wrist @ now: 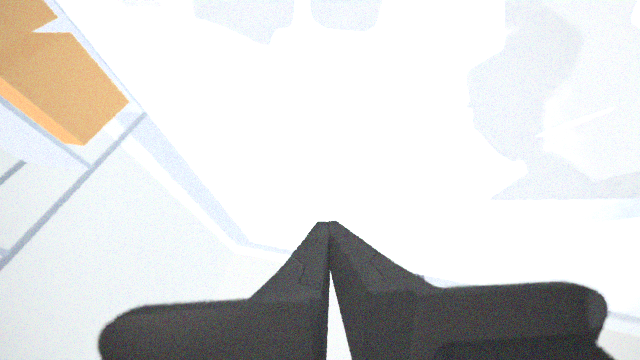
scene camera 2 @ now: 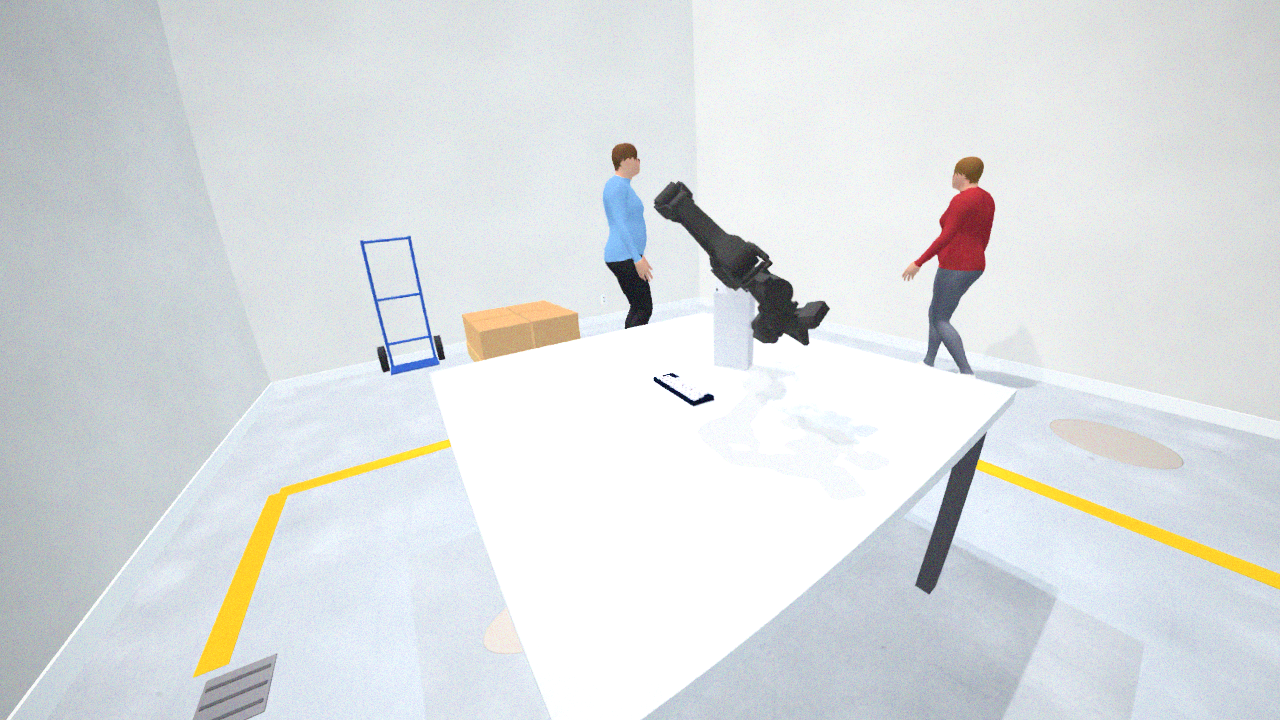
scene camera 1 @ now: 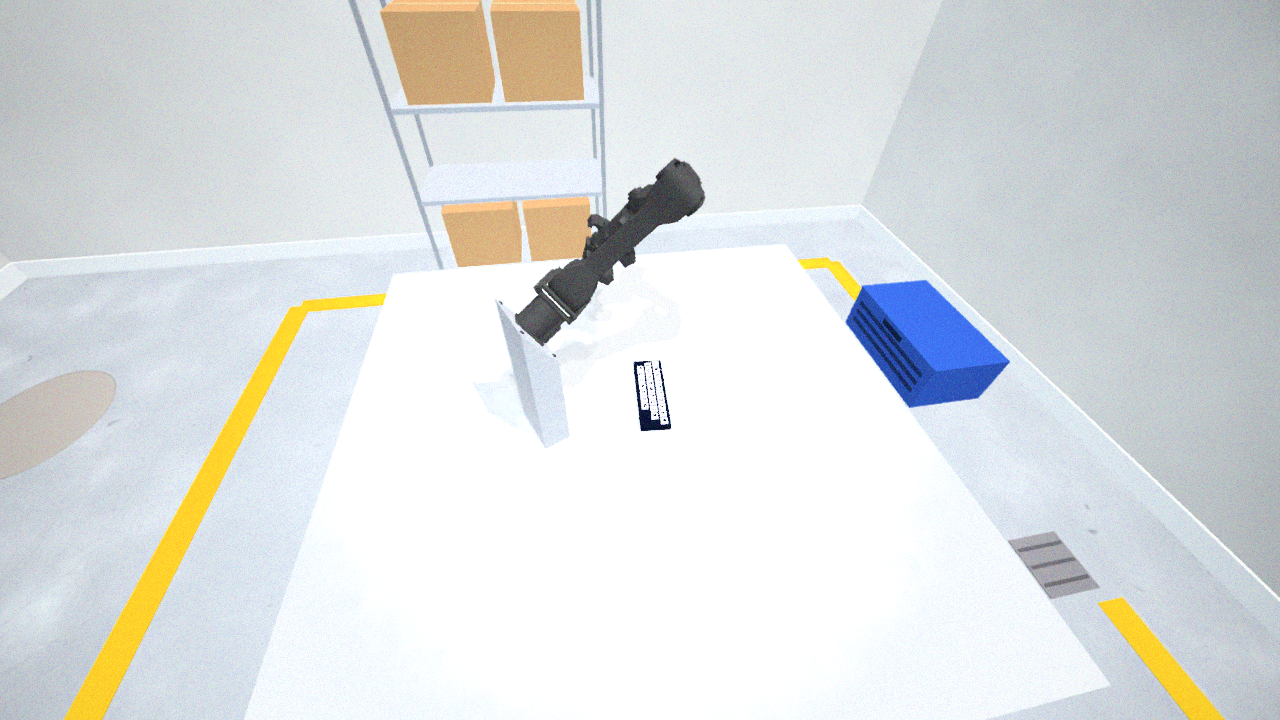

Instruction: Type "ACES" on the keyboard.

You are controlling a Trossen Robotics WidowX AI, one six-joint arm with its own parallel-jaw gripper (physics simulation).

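Seen in the pictures: gripper, fingertip midpoint: [wrist: 326, 230] [scene camera 2: 807, 344]; arm's base, link origin: [scene camera 1: 528, 330].
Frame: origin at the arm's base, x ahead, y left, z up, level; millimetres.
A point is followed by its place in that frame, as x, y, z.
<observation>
A small dark keyboard [scene camera 1: 652, 394] @[214, 131, -265] [scene camera 2: 683, 388] @[210, 165, -268] with rows of white keys lies flat on the white table [scene camera 1: 662, 573] @[320, -253, -283] [scene camera 2: 608, 501] @[447, 568, -283]; its letters are too small to read. It does not show in the wrist view. My gripper [wrist: 326, 230] @[-31, 363, -106] is shut and empty, its two black fingertips touching. The black arm [scene camera 1: 626, 228] @[152, 116, 166] [scene camera 2: 702, 232] @[197, 311, 145] is folded and raised above the table, and the gripper is high and away from the keyboard. In scene camera 1 the gripper is hard to make out behind the arm.
A white upright panel [scene camera 1: 541, 394] @[33, -54, -109] [scene camera 2: 733, 331] @[13, 25, -161] stands beside the keyboard near the arm. A shelf rack [scene camera 1: 601, 147] with cardboard boxes, a blue cabinet [scene camera 1: 939, 331], a blue hand truck [scene camera 2: 400, 297], floor boxes [scene camera 2: 501, 340] and two people [scene camera 2: 623, 219] [scene camera 2: 966, 228] are beyond the table.
</observation>
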